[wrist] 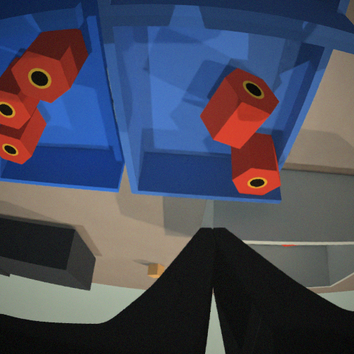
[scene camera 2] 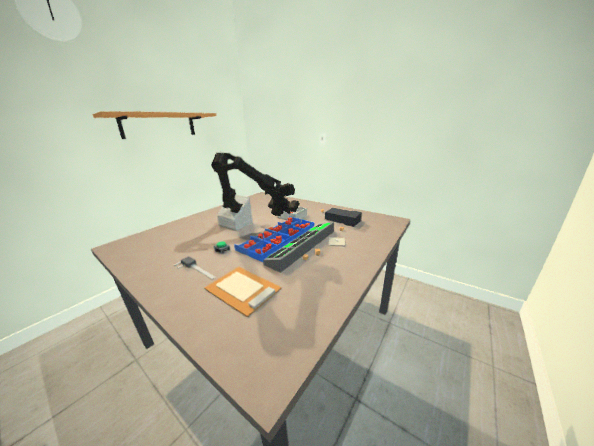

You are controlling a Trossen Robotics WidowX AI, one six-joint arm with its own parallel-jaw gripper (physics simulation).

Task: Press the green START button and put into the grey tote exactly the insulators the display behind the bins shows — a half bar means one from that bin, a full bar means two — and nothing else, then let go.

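Frame: origin at the arm's base, x right, y ahead, z up, level; centimetres.
Seen in the pictures: gripper, fingertip midpoint: [scene camera 2: 289, 213]; arm's base at its link origin: [scene camera 2: 236, 207].
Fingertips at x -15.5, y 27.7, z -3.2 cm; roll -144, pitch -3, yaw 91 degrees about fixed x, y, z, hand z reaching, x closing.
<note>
Offsets run from my fingertips to a thing's top centre. "pt": to the spot under its first point.
My gripper [wrist: 211, 239] is shut with nothing between its fingertips. In the wrist view it hangs near the open edge of a blue bin holding two red insulators [wrist: 239, 109] [wrist: 256, 167], which touch each other. The neighbouring bin at the left holds several red insulators [wrist: 42, 75]. The grey tote {dx -13.2, dy -8.0, dz -2.8 cm} [wrist: 295, 242] [scene camera 2: 302, 213] is partly hidden by the arm and fingers; a bit of red shows at its rim. The blue bins {pt dx +38.1, dy +5.1, dz -6.3 cm} [scene camera 2: 249, 253] with red insulators stand before the display {pt dx +36.6, dy +24.8, dz -4.6 cm} [scene camera 2: 285, 261], whose green bars are too small to read. The green START button {dx +40.9, dy -11.3, dz -4.1 cm} [scene camera 2: 221, 245] is left of the bins.
A dark box {dx -23.8, dy +23.3, dz -2.6 cm} [scene camera 2: 343, 216] [wrist: 40, 245] stands behind the display. Small orange cubes {dx +19.3, dy +30.0, dz -6.0 cm} [scene camera 2: 317, 252] [wrist: 155, 270] and a pale card {dx +4.3, dy +32.7, dz -7.5 cm} [scene camera 2: 337, 242] lie near it. A caliper-like tool {dx +58.7, dy -7.0, dz -6.2 cm} [scene camera 2: 189, 261] and an orange clipboard {pt dx +61.1, dy +16.5, dz -7.5 cm} [scene camera 2: 225, 293] lie toward the table's near side.
</note>
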